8 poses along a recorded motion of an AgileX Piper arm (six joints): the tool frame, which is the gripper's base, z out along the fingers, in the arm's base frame.
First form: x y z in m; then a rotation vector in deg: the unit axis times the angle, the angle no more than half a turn.
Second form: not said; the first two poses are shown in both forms.
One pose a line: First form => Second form
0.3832, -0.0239, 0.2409, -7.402, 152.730, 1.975 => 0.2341, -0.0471, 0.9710, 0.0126, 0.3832, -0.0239, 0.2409
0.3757, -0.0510, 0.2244, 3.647, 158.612, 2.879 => 0.1850, 0.0226, 0.9823, 0.0178, 0.3757, -0.0510, 0.2244
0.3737, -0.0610, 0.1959, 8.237, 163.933, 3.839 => 0.1376, 0.0497, 0.9890, 0.0232, 0.3737, -0.0610, 0.1959
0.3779, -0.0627, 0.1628, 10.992, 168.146, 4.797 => 0.0996, 0.0649, 0.9925, 0.0283, 0.3779, -0.0627, 0.1628
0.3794, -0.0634, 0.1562, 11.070, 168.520, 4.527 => 0.0963, 0.0652, 0.9929, 0.0267, 0.3794, -0.0634, 0.1562
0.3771, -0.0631, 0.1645, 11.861, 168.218, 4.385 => 0.0985, 0.0700, 0.9923, 0.0259, 0.3771, -0.0631, 0.1645
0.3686, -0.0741, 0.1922, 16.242, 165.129, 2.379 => 0.1224, 0.0971, 0.9876, 0.0142, 0.3686, -0.0741, 0.1922
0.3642, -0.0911, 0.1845, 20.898, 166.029, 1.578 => 0.1102, 0.1241, 0.9861, 0.0094, 0.3642, -0.0911, 0.1845
